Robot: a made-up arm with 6 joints.
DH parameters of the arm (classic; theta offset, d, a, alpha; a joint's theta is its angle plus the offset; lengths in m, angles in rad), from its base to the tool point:
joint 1: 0 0.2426 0 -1.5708
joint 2: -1.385 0 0.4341 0
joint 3: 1.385 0 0.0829 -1.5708
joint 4: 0 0.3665 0 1.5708
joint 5: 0 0 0.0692 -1.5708
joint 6: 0 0.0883 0 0
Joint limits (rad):
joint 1: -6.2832..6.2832
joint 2: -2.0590..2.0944
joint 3: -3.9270..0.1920
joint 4: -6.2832..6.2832
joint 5: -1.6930..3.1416
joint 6: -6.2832..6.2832
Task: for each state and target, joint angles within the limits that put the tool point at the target. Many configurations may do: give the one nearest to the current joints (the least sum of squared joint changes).
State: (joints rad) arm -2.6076 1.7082 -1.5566 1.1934 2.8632 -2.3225
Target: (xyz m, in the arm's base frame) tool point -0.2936 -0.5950 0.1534
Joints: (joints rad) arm -2.1611 1.1403 -1.8345 1.2874 2.8620 -2.3225
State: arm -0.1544 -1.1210 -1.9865 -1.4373 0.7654 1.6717
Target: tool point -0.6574 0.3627 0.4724
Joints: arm -0.5187 -2.0410 -1.6921 -1.4236 0.7630 1.6717
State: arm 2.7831 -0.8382 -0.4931 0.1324 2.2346 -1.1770
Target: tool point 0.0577 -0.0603 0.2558
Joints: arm 2.6808 -1.2351 0.1920 0.2560 2.2968 -1.1770
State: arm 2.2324 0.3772 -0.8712 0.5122 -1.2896 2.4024
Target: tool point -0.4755 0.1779 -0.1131
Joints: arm 2.8557 1.3040 -0.9987 0.3359 -1.0483 2.4024
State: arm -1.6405 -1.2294 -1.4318 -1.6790 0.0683 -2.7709
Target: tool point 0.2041 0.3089 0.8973
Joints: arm -1.9702 -1.2957 -1.6223 -1.6411 0.0125 -2.7709
